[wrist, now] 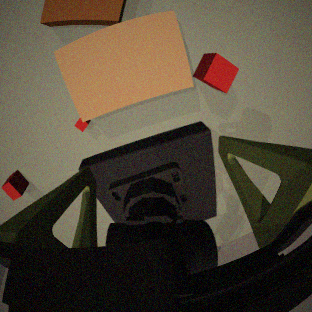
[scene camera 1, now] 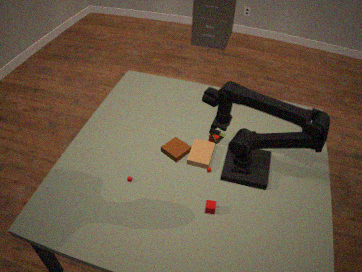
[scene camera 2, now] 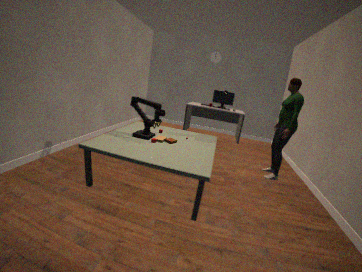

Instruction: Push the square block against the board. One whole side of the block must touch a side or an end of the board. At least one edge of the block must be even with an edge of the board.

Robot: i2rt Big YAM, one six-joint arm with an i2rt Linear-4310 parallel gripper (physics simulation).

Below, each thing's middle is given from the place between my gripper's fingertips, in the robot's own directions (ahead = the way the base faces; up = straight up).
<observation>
I see the square block point(wrist: 50, 20) 190 mm ahead of my hand and 130 mm below it. From my hand the other things lie so: tan board point(wrist: 139, 58) 70 mm ahead, 130 mm below.
</observation>
